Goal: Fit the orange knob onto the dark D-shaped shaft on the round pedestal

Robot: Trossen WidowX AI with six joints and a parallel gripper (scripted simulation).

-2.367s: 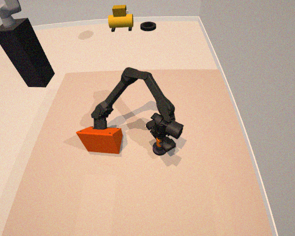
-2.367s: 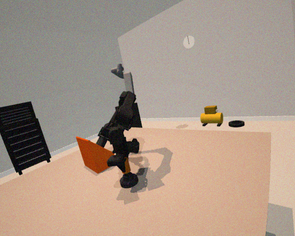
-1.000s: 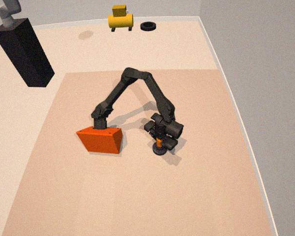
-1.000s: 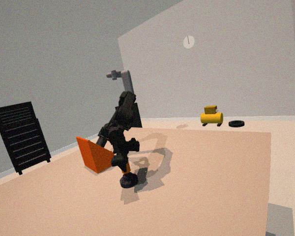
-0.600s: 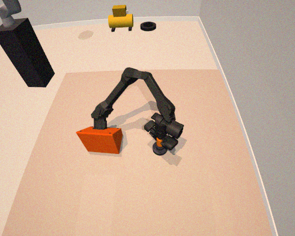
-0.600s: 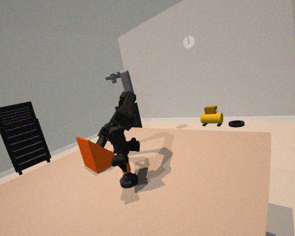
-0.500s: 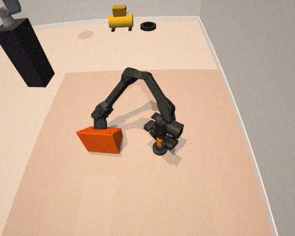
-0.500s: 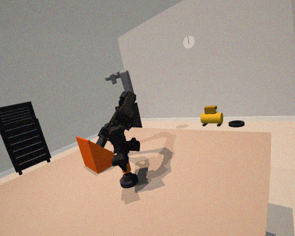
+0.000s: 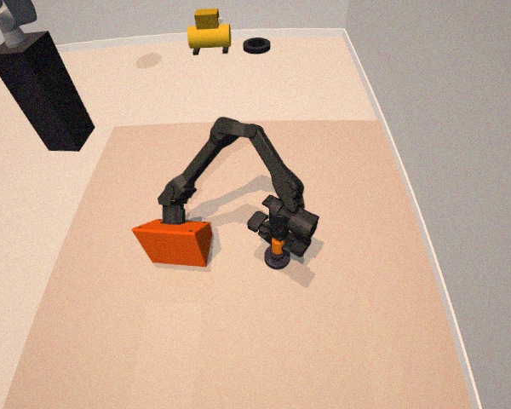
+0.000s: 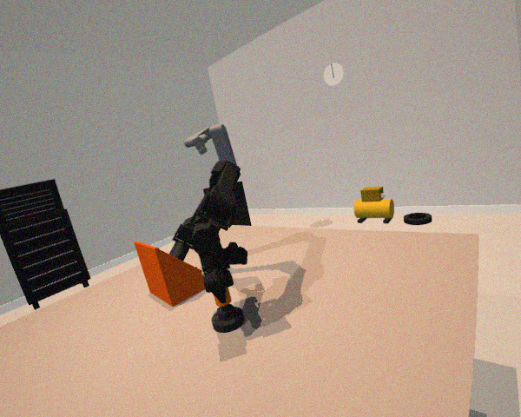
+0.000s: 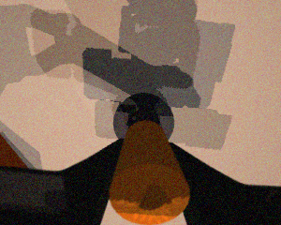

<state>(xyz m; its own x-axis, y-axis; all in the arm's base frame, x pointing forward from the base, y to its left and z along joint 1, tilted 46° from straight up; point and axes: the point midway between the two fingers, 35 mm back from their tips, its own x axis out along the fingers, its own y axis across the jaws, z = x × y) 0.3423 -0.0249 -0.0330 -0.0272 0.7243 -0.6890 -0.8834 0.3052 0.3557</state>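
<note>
My gripper tip is 2 cm below the orange knob. The rest, counted from my gripper tip: dark round pedestal 4 cm below.
</note>
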